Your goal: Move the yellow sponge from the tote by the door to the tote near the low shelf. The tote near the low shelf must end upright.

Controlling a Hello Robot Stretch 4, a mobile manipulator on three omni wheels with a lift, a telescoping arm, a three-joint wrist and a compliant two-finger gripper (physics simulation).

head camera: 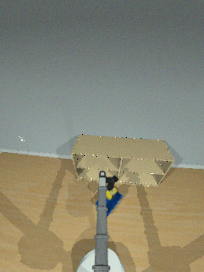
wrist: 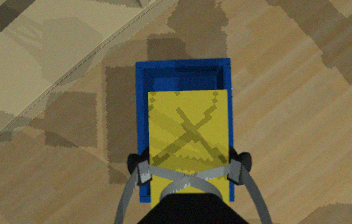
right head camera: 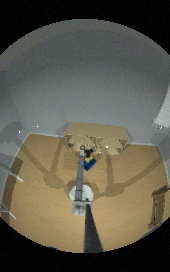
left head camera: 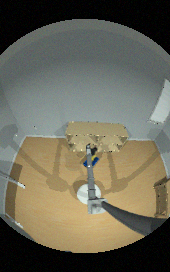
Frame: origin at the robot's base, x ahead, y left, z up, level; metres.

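Where they show: gripper, fingertip midpoint: (head camera: 109,194) (wrist: 188,159) (right head camera: 87,159) (left head camera: 91,157).
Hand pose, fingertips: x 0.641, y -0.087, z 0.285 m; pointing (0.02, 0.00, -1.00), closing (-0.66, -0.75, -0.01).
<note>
After its pixels a point has its place.
The yellow sponge (head camera: 111,194) {x 0.620, y -0.102, z 0.327 m} (left head camera: 94,157) (right head camera: 88,159) {x 0.617, y -0.097, z 0.327 m} (wrist: 190,125) {x 0.670, y -0.116, z 0.327 m} is held between the two fingertips of my gripper (head camera: 111,189) (wrist: 188,159) {x 0.641, y -0.087, z 0.285 m}. In the wrist view the sponge lies lengthwise over the opening of the blue tote (head camera: 116,202) {x 0.624, y -0.179, z 0.092 m} (left head camera: 90,163) (right head camera: 90,165) {x 0.585, y -0.146, z 0.092 m} (wrist: 141,110) {x 0.753, y -0.056, z 0.092 m}, lined up with its long sides, and hides most of its inside. The tote's far end shows beyond the sponge. The tote stands upright on the floor in front of the low shelf (head camera: 120,146) {x 1.112, y -0.226, z 0.582 m} (left head camera: 97,128) {x 1.094, y -0.227, z 0.582 m} (right head camera: 95,130) {x 1.081, y -0.209, z 0.582 m}. The height of the sponge above the tote's bottom cannot be told.
The shelf's pale surface (wrist: 65,55) {x 0.988, y 0.000, z 0.051 m} fills the upper left of the wrist view, close to the tote. My arm (head camera: 101,225) {x 0.262, y 0.002, z 0.706 m} reaches out from the round white base (head camera: 114,260) {x 0.113, y -0.113, z 0.186 m}. A brown wooden object (right head camera: 158,207) stands at the right. A small blue sliver (right head camera: 53,248) shows at the bottom edge.
</note>
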